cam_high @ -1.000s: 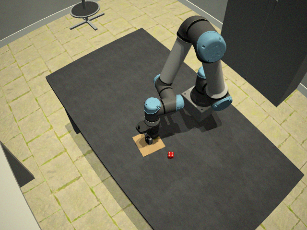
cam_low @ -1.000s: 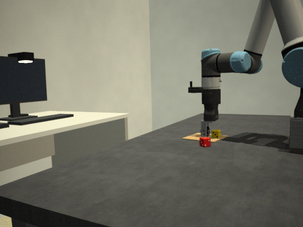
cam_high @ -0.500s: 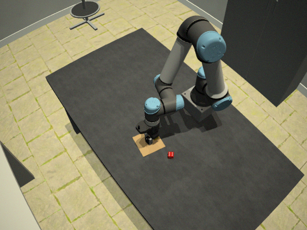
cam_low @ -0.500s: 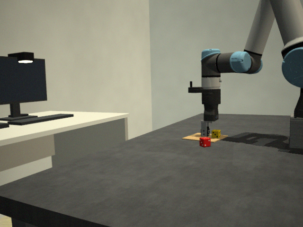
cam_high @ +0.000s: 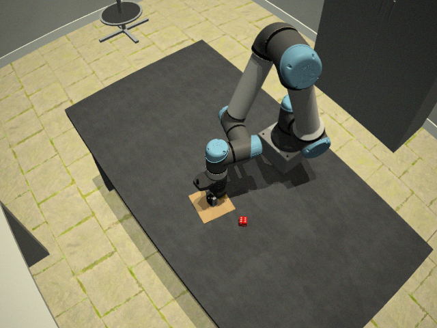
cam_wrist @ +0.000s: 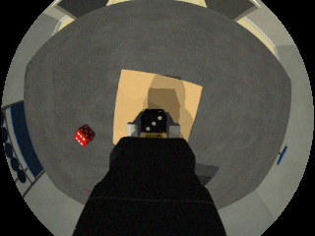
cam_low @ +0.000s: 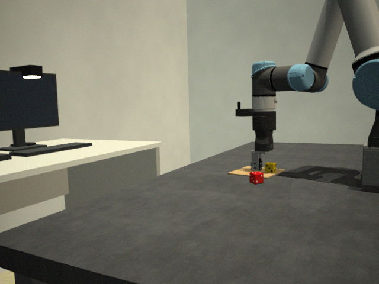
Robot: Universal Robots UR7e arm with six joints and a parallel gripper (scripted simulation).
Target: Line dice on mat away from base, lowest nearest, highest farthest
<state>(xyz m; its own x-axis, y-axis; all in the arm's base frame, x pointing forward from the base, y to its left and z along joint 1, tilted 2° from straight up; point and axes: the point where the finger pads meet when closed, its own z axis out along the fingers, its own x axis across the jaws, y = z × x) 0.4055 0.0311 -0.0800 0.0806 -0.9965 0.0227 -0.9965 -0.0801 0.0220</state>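
Now: the black die right at my hand. Also, from my hand: tan mat (30 mm below); yellow die (40 mm behind, 10 mm below); red die (140 mm to the left, 50 mm behind, 10 mm below).
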